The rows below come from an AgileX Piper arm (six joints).
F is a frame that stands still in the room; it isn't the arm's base.
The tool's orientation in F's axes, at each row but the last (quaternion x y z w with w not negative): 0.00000 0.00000 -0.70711 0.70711; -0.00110 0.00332 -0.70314 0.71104; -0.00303 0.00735 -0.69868 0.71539; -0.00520 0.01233 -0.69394 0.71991; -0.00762 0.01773 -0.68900 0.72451; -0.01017 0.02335 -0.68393 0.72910; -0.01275 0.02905 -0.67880 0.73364; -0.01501 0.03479 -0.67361 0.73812
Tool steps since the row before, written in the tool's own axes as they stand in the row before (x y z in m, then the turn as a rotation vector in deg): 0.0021 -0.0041 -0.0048 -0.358 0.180 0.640; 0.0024 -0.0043 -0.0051 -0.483 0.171 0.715; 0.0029 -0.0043 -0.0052 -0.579 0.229 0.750; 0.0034 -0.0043 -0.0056 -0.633 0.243 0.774; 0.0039 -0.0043 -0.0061 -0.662 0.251 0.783; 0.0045 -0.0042 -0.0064 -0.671 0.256 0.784; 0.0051 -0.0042 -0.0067 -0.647 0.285 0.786; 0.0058 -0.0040 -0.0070 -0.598 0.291 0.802
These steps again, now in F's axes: -0.0041 -0.0021 -0.0048 0.180 0.358 0.640; -0.0043 -0.0024 -0.0051 0.170 0.483 0.715; -0.0043 -0.0030 -0.0052 0.226 0.580 0.750; -0.0043 -0.0035 -0.0055 0.239 0.634 0.774; -0.0043 -0.0040 -0.0060 0.246 0.663 0.784; -0.0042 -0.0047 -0.0063 0.250 0.673 0.785; -0.0042 -0.0053 -0.0066 0.281 0.651 0.784; -0.0040 -0.0060 -0.0069 0.293 0.602 0.798
